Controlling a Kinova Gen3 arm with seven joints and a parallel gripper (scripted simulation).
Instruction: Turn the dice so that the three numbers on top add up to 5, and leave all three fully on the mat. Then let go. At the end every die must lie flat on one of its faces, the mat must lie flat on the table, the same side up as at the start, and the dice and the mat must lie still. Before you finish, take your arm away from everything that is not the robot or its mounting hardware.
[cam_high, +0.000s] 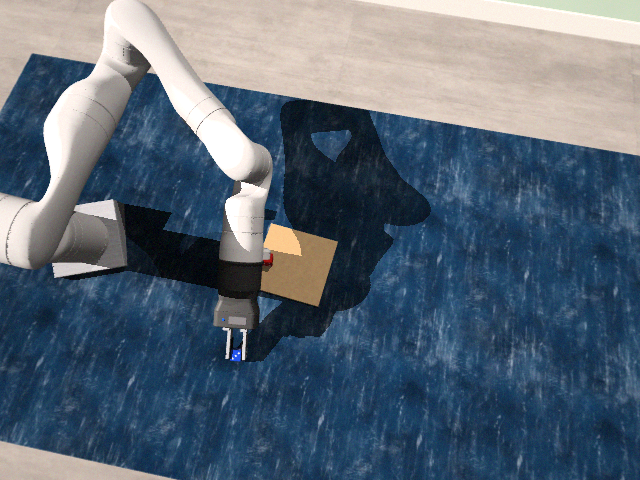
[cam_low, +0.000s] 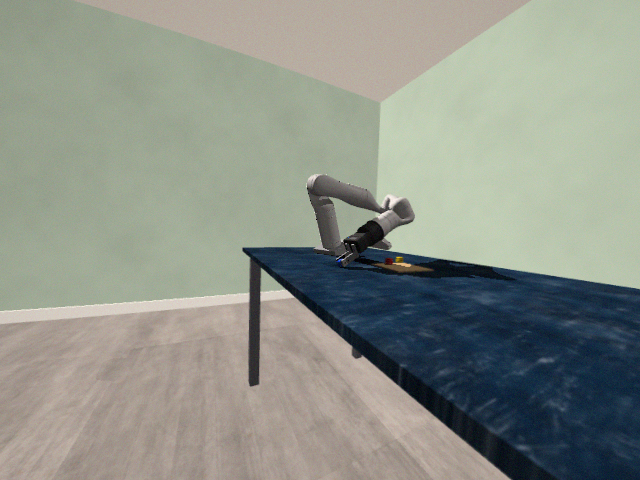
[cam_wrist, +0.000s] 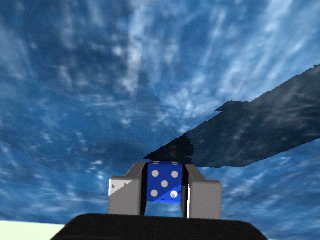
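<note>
Right now my hand is 1 cm to the left of the blue die and 1 cm above it. Round my hand: red die 18 cm to the left, 1 cm below; tan mat 5 cm ahead, 19 cm to the left, 2 cm below; yellow die 5 cm behind, 27 cm to the left, 1 cm below.
</note>
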